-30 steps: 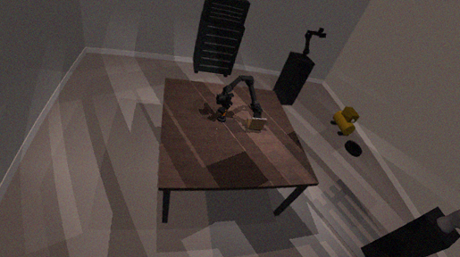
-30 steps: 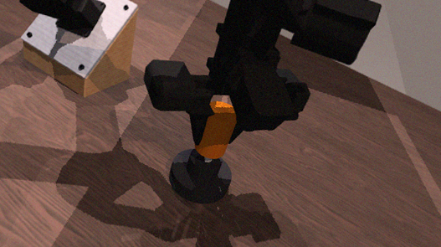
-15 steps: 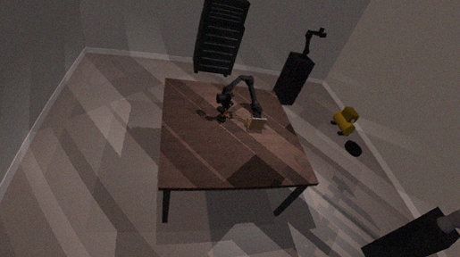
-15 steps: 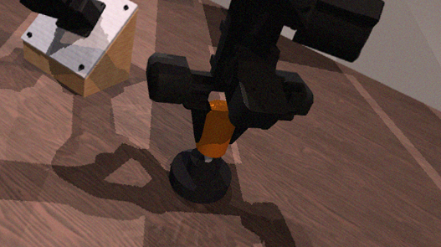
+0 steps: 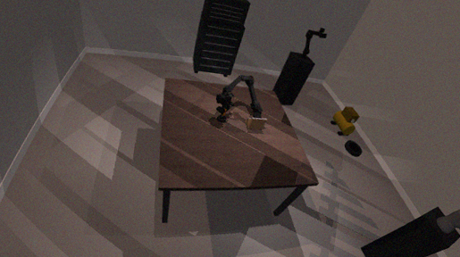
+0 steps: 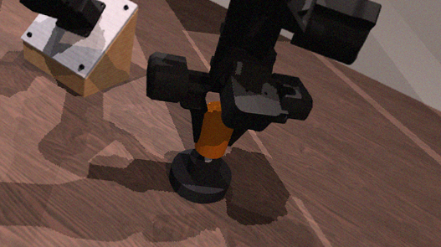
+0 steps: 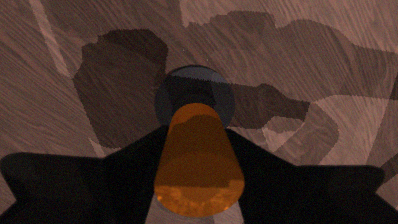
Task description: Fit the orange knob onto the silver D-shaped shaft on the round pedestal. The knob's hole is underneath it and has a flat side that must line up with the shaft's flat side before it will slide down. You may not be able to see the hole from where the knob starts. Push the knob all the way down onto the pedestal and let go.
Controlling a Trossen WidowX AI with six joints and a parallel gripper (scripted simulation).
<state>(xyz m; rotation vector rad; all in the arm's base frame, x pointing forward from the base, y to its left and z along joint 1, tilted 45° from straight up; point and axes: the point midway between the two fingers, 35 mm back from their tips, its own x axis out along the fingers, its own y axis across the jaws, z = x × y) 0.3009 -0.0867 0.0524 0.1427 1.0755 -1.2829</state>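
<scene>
Right now the orange knob is 30 mm above my gripper tip. Also, from my gripper tip: round dark pedestal (40 mm below).
</scene>
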